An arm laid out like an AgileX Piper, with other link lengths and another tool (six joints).
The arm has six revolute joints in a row. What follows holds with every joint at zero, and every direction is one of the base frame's. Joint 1 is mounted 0.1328 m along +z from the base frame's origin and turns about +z. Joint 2 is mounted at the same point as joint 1 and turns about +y. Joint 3 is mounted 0.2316 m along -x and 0.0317 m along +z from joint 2 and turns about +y. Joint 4 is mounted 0.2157 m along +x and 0.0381 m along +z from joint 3 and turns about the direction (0.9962, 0, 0.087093). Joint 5 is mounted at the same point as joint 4 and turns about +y. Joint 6 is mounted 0.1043 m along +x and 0.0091 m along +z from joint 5 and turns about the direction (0.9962, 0, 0.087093). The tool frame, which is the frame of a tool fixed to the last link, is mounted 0.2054 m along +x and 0.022 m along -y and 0.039 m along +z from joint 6; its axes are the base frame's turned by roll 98.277, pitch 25.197 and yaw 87.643 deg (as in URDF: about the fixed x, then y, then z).
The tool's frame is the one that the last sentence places.
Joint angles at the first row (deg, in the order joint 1, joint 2, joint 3, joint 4, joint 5, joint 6):
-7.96 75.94 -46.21 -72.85 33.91 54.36
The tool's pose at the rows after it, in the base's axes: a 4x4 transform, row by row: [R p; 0 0 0 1], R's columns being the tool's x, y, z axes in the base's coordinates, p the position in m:
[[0.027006 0.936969 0.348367 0.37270], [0.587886 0.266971 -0.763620 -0.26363], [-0.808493 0.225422 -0.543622 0.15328], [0 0 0 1]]
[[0.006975 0.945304 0.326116 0.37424], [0.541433 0.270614 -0.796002 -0.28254], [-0.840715 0.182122 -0.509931 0.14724], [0 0 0 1]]
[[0.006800 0.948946 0.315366 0.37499], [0.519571 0.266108 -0.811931 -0.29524], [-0.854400 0.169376 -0.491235 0.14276], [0 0 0 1]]
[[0.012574 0.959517 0.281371 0.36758], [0.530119 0.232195 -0.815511 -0.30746], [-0.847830 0.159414 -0.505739 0.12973], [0 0 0 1]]
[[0.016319 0.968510 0.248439 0.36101], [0.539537 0.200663 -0.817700 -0.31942], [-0.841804 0.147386 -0.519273 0.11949], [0 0 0 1]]
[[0.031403 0.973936 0.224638 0.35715], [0.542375 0.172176 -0.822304 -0.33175], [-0.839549 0.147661 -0.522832 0.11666], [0 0 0 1]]
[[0.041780 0.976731 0.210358 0.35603], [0.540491 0.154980 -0.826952 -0.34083], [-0.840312 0.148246 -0.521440 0.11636], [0 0 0 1]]
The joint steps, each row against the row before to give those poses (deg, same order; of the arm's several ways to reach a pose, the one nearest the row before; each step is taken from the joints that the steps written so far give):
-3.61 5.01 0.00 -9.80 -0.13 6.29
-2.59 3.90 0.00 -8.50 -0.11 5.29
-1.93 2.62 0.00 -6.06 -0.07 4.84
-1.90 2.12 -0.05 -1.33 -0.13 2.04
-1.88 1.95 -0.74 -0.12 -0.27 0.39
-1.74 1.61 -1.44 -0.05 -0.20 0.17
-1.16 1.30 -1.38 -0.13 -0.07 0.00

